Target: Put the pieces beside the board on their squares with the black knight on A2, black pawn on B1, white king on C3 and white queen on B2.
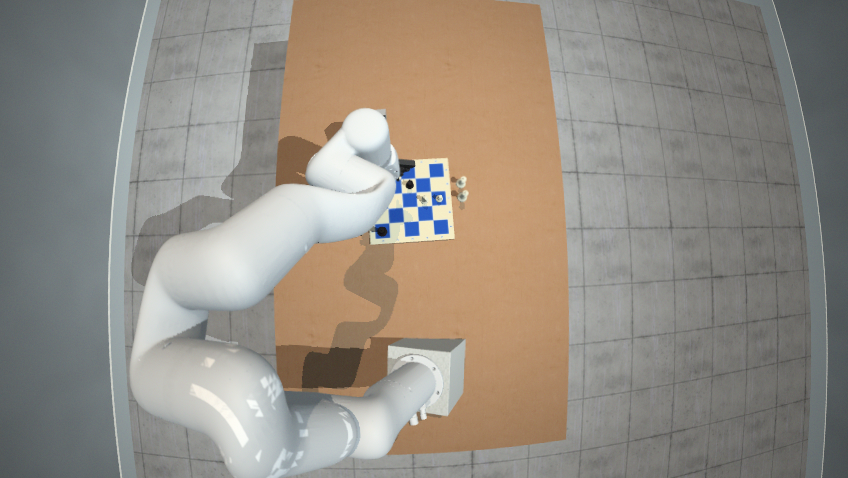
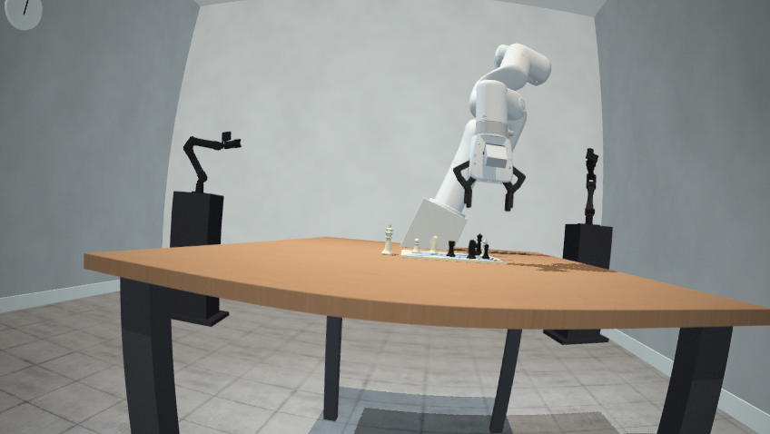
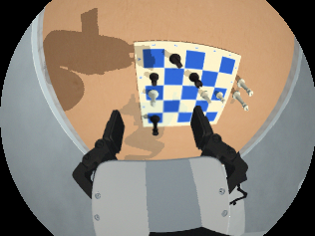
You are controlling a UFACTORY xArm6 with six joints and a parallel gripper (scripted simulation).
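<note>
My gripper is now 21 cm to the left of the white piece, 9 cm above it and 5 cm past it. Round my hand: black chess piece 12 cm behind, 9 cm below, 1 cm to the left; pale piece 11 cm to the right, 10 cm below, 5 cm behind; chessboard 12 cm below, 7 cm to the right, 4 cm behind.
</note>
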